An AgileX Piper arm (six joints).
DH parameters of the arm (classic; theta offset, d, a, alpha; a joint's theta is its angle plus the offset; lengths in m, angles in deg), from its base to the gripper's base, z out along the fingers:
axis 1: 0 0.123 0 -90
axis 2: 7.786 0 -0.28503 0
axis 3: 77.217 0 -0.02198 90
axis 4: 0 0.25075 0 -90
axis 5: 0 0 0 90
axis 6: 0 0.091 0 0
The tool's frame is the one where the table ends.
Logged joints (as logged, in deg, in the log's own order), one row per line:
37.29 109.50 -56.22 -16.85 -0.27 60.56
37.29 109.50 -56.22 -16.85 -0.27 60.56
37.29 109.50 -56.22 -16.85 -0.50 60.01
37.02 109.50 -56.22 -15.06 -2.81 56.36
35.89 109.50 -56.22 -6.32 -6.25 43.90
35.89 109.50 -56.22 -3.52 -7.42 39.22
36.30 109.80 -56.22 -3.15 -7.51 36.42
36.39 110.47 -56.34 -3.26 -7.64 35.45
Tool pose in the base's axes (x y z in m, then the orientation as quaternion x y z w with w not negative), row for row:
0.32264 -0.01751 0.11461 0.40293 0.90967 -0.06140 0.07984
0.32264 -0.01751 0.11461 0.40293 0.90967 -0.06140 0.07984
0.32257 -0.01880 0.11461 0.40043 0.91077 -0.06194 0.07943
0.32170 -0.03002 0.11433 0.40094 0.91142 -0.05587 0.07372
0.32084 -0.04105 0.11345 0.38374 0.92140 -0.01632 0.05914
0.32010 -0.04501 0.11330 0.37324 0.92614 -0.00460 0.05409
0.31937 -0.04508 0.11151 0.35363 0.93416 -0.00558 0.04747
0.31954 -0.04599 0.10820 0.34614 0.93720 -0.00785 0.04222
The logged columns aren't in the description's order. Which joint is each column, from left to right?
Columns, left to right: axis 5, axis 2, axis 3, axis 4, axis 1, axis 6.
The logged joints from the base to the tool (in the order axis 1, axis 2, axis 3, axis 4, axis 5, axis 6), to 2 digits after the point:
-0.27 109.50 -56.22 -16.85 37.29 60.56
-0.27 109.50 -56.22 -16.85 37.29 60.56
-0.50 109.50 -56.22 -16.85 37.29 60.01
-2.81 109.50 -56.22 -15.06 37.02 56.36
-6.25 109.50 -56.22 -6.32 35.89 43.90
-7.42 109.50 -56.22 -3.52 35.89 39.22
-7.51 109.80 -56.22 -3.15 36.30 36.42
-7.64 110.47 -56.34 -3.26 36.39 35.45

